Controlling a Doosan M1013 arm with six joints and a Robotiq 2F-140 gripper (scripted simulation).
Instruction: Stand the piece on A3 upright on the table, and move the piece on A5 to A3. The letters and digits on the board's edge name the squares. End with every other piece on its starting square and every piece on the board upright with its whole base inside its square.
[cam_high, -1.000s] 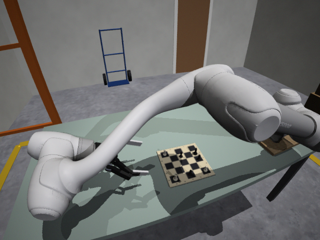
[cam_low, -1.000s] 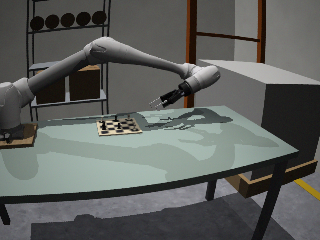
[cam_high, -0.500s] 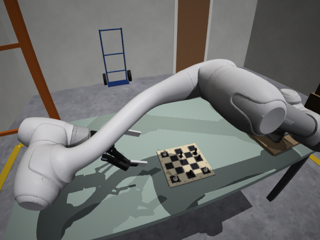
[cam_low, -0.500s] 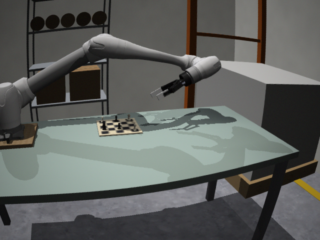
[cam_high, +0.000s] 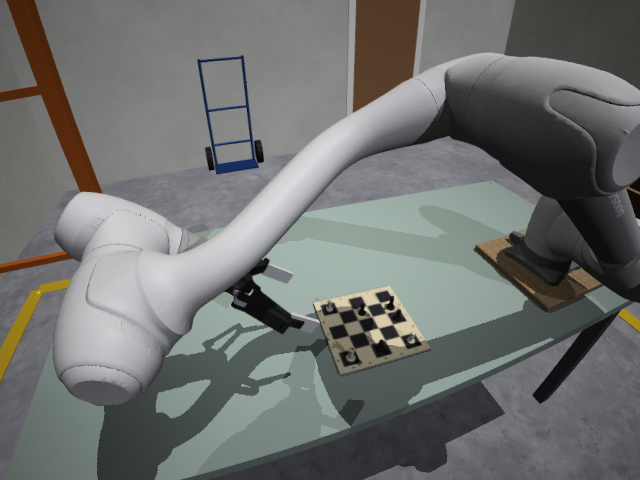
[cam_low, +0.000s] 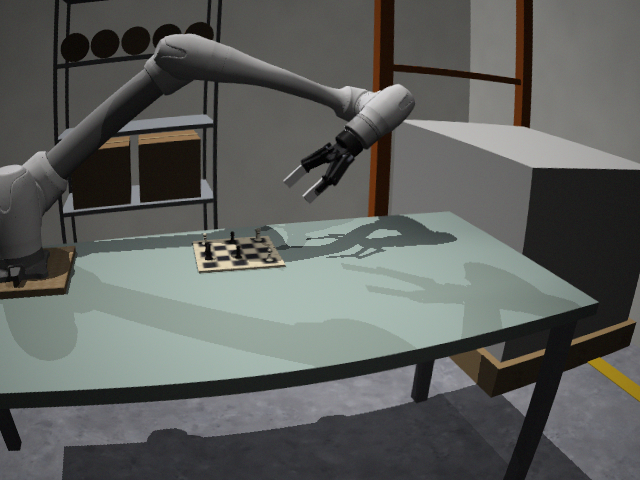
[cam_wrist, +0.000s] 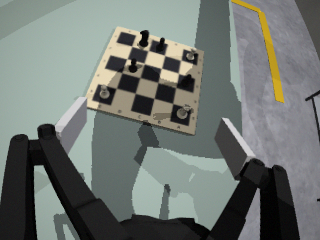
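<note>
My hand is 17 cm past the chessboard, 16 cm above it and 1 cm to the right of it.
</note>
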